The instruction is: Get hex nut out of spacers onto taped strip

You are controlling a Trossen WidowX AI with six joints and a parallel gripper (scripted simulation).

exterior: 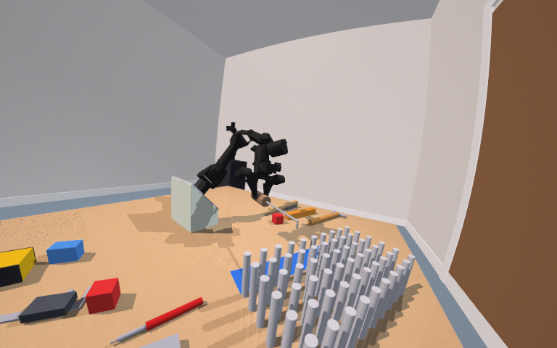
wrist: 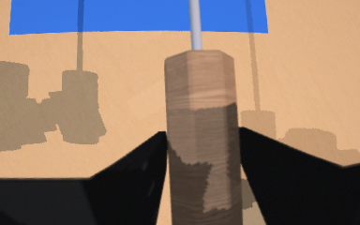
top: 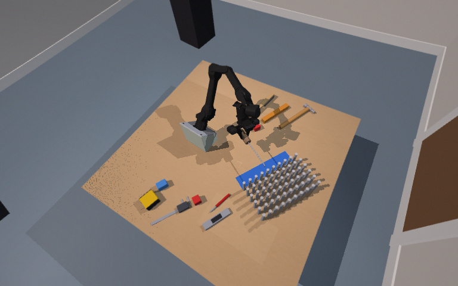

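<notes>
My gripper tip is now 17 cm short of the blue taped strip, 15 cm above it and 3 cm to the left of it. From my gripper tip the other things lie so: grey block (44 cm to the right, 14 cm below, 13 cm ahead); red screwdriver (39 cm to the right, 15 cm below, 9 cm ahead); orange block (36 cm to the left, 14 cm below).
</notes>
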